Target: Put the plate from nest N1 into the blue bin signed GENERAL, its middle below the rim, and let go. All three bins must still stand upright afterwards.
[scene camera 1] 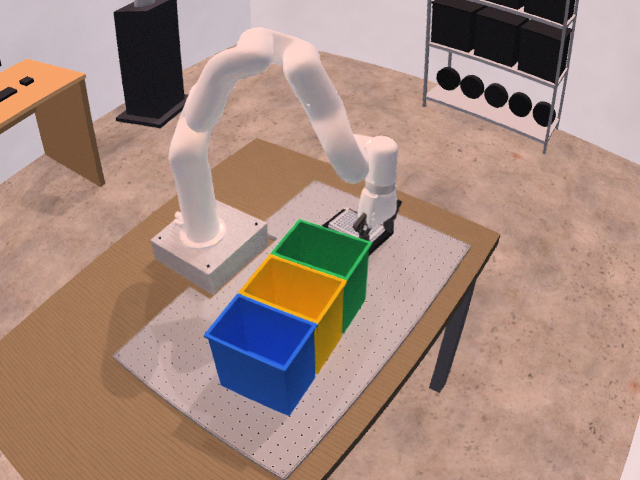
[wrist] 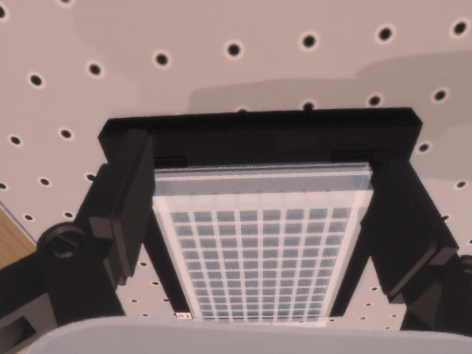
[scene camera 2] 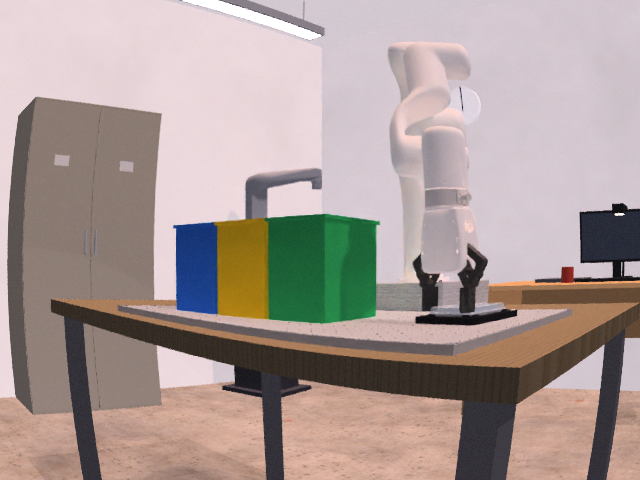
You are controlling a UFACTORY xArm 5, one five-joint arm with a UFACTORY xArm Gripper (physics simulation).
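Places are measured from the arm's base along level axes (x down, y back, z left), in centimetres.
Where they show: gripper, fingertip midpoint: [scene camera 1: 376, 237] [wrist: 265, 174] [scene camera 2: 448, 311]; arm's base at its link origin: [scene camera 1: 203, 234].
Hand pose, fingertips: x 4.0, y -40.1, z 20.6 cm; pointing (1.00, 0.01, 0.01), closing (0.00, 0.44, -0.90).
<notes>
Each offset is from my fingertips to the centre of the thing. "spot": to the spot under its first point. Level surfaces: height alone.
The clear plate with a grid of wells {spot: dz +2.5, dx -0.4, dy +9.6 cm} [scene camera 1: 345, 221] [scene camera 2: 484, 309] [wrist: 260, 240] lies flat in the black nest {dz +2.0, dx +1.2, dy +6.2 cm} [scene camera 1: 383, 240] [scene camera 2: 498, 316] [wrist: 265, 140]. My gripper [scene camera 1: 374, 232] [scene camera 2: 448, 308] [wrist: 265, 174] points down over it, its fingers wide apart and against the plate's two long sides; it is shut on the plate. In scene camera 1 the arm's hand hides part of the plate and one finger. The blue bin {dz -52.0, dx -7.0, dy +5.6 cm} [scene camera 1: 253, 369] [scene camera 2: 196, 268] stands upright at the far end of the row from the nest. Its inside looks empty, and its sign does not show.
The yellow bin {dz -38.9, dx -7.0, dy +4.9 cm} [scene camera 1: 329, 330] [scene camera 2: 242, 268] stands upright beside the blue one. The green bin {dz -25.8, dx -7.0, dy +4.2 cm} [scene camera 1: 355, 294] [scene camera 2: 296, 273] stands upright between the yellow bin and the nest. All stand on the perforated board {dx +1.9 cm} [scene camera 1: 413, 289] [scene camera 2: 392, 333]. The arm's base block [scene camera 1: 180, 260] is behind the bins.
</notes>
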